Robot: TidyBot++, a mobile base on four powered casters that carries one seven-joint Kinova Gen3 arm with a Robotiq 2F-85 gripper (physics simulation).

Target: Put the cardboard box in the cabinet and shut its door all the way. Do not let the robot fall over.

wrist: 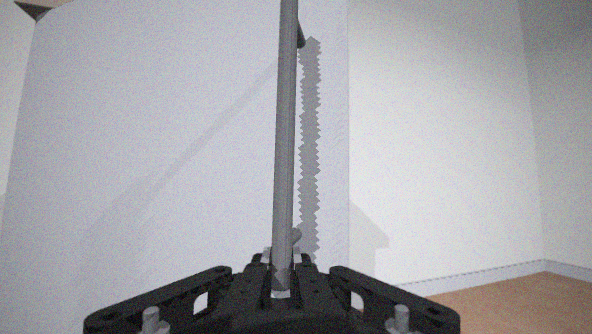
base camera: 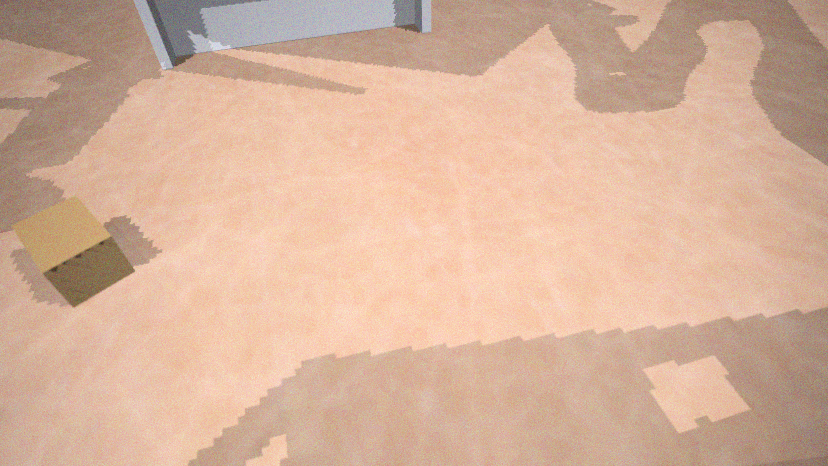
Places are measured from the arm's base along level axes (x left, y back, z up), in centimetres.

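Where they show: gripper, fingertip midpoint: (wrist: pixel 281 259).
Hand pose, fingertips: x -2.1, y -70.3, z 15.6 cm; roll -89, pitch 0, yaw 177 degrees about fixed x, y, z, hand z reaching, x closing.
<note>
After its pixels a point has its place.
The cardboard box (base camera: pixel 72 248) @[x 29.1, y -41.4, z -34.6 cm] sits on the floor at the left of the base view, outside the cabinet. The lower part of the grey-white cabinet (base camera: pixel 301 23) @[x 13.8, y -98.4, z -36.8 cm] shows at the top of the base view. In the wrist view, a pale door panel (wrist: pixel 150 125) @[x 11.6, y -76.6, z 27.2 cm] carries a long upright grey bar handle (wrist: pixel 286 100) @[x -2.0, y -66.9, z 26.7 cm]. My gripper (wrist: pixel 281 259) @[x -2.1, y -70.3, z 15.6 cm] is shut on the lower end of the handle, with its fingers close on either side of it. How far the door stands open cannot be told.
In the wrist view, a pale wall (wrist: pixel 440 150) @[x -108.2, y -174.3, z 47.2 cm] stands to the right beyond the panel's edge, with a baseboard (wrist: pixel 480 275) @[x -139.0, y -178.7, z -33.4 cm] above the brown floor (wrist: pixel 530 305) @[x -141.9, y -152.6, z -39.6 cm]. In the base view, shadows fall across the light floor (base camera: pixel 434 202) @[x -4.7, y -49.5, z -39.7 cm] between the box and the cabinet.
</note>
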